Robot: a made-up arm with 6 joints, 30 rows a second.
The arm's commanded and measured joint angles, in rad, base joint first. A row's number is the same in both.
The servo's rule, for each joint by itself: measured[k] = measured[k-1] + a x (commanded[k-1-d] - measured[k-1]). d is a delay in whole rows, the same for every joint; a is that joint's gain. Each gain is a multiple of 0.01, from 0.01 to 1. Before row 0 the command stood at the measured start. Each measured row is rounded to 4 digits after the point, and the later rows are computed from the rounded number. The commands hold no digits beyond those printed.
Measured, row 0: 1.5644 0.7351 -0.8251 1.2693 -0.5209 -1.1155
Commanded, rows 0 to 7: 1.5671 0.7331 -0.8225 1.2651 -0.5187 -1.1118; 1.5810 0.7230 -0.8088 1.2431 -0.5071 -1.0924; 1.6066 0.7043 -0.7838 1.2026 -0.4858 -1.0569; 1.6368 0.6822 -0.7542 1.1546 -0.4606 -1.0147; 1.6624 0.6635 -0.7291 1.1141 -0.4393 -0.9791; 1.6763 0.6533 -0.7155 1.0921 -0.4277 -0.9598; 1.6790 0.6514 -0.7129 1.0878 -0.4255 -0.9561; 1.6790 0.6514 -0.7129 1.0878 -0.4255 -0.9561
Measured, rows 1 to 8: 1.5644 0.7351 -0.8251 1.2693 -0.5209 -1.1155; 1.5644 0.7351 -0.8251 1.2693 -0.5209 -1.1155; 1.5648 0.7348 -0.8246 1.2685 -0.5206 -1.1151; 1.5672 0.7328 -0.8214 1.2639 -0.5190 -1.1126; 1.5731 0.7280 -0.8139 1.2529 -0.5150 -1.1065; 1.5827 0.7202 -0.8020 1.2352 -0.5085 -1.0964; 1.5947 0.7106 -0.7874 1.2134 -0.5002 -1.0835; 1.6069 0.7009 -0.7730 1.1916 -0.4915 -1.0699
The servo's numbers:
d 2
a 0.15 0.17 0.20 0.18 0.12 0.11

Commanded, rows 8 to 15: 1.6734 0.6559 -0.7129 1.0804 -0.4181 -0.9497; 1.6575 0.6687 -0.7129 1.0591 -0.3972 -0.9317; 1.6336 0.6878 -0.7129 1.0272 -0.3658 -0.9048; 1.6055 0.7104 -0.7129 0.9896 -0.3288 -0.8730; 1.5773 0.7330 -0.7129 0.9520 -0.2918 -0.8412; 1.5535 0.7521 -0.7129 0.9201 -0.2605 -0.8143; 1.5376 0.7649 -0.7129 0.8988 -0.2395 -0.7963; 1.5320 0.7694 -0.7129 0.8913 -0.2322 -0.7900
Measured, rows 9 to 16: 1.6177 0.6925 -0.7610 1.1729 -0.4836 -1.0574; 1.6269 0.6855 -0.7514 1.1576 -0.4766 -1.0463; 1.6339 0.6805 -0.7437 1.1437 -0.4696 -1.0357; 1.6374 0.6785 -0.7375 1.1285 -0.4609 -1.0243; 1.6368 0.6801 -0.7326 1.1103 -0.4495 -1.0112; 1.6321 0.6853 -0.7287 1.0886 -0.4350 -0.9960; 1.6239 0.6934 -0.7255 1.0640 -0.4178 -0.9790; 1.6133 0.7034 -0.7230 1.0381 -0.3989 -0.9609
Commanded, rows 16 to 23: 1.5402 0.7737 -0.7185 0.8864 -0.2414 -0.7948; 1.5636 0.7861 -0.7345 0.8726 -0.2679 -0.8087; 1.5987 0.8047 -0.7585 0.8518 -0.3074 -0.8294; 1.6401 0.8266 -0.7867 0.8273 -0.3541 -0.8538; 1.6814 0.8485 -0.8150 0.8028 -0.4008 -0.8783; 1.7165 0.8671 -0.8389 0.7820 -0.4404 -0.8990; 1.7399 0.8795 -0.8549 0.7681 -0.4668 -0.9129; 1.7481 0.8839 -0.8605 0.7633 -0.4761 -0.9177
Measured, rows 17 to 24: 1.6019 0.7139 -0.7210 1.0130 -0.3798 -0.9428; 1.5914 0.7233 -0.7194 0.9911 -0.3621 -0.9260; 1.5837 0.7319 -0.7192 0.9723 -0.3476 -0.9116; 1.5807 0.7411 -0.7223 0.9544 -0.3380 -0.9003; 1.5834 0.7519 -0.7295 0.9359 -0.3343 -0.8925; 1.5919 0.7646 -0.7409 0.9164 -0.3367 -0.8882; 1.6053 0.7789 -0.7557 0.8960 -0.3444 -0.8871; 1.6220 0.7939 -0.7723 0.8755 -0.3559 -0.8884
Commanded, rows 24 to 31: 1.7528 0.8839 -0.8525 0.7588 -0.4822 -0.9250; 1.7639 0.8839 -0.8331 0.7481 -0.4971 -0.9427; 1.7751 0.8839 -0.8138 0.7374 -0.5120 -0.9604; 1.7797 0.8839 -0.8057 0.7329 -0.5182 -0.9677; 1.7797 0.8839 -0.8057 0.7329 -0.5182 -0.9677; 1.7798 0.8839 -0.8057 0.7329 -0.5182 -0.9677; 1.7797 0.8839 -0.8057 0.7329 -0.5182 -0.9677; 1.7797 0.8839 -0.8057 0.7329 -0.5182 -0.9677
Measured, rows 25 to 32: 1.6397 0.8085 -0.7888 0.8562 -0.3692 -0.8911; 1.6560 0.8213 -0.8031 0.8395 -0.3820 -0.8940; 1.6705 0.8319 -0.8130 0.8250 -0.3940 -0.8974; 1.6845 0.8407 -0.8170 0.8112 -0.4064 -0.9024; 1.6981 0.8480 -0.8164 0.7979 -0.4191 -0.9088; 1.7103 0.8541 -0.8143 0.7862 -0.4310 -0.9153; 1.7207 0.8592 -0.8126 0.7766 -0.4415 -0.9211; 1.7296 0.8634 -0.8112 0.7687 -0.4507 -0.9262
